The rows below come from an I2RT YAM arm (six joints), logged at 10 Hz.
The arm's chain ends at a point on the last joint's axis. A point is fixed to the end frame.
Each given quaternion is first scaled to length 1.
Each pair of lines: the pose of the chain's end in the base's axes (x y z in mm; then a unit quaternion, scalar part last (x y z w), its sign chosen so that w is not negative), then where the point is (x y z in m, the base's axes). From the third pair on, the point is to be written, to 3 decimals.
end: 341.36 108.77 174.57 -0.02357 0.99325 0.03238 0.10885
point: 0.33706 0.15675 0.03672
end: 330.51 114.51 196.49 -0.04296 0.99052 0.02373 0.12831
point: 0.33022 0.15960 0.05760
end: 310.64 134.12 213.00 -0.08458 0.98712 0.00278 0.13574
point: 0.310 0.172 0.072
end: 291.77 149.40 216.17 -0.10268 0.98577 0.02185 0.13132
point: 0.288 0.192 0.076
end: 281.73 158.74 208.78 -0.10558 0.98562 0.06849 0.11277
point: 0.270 0.213 0.074
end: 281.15 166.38 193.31 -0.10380 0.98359 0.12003 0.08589
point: 0.261 0.233 0.065
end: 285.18 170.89 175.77 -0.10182 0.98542 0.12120 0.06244
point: 0.259 0.237 0.048
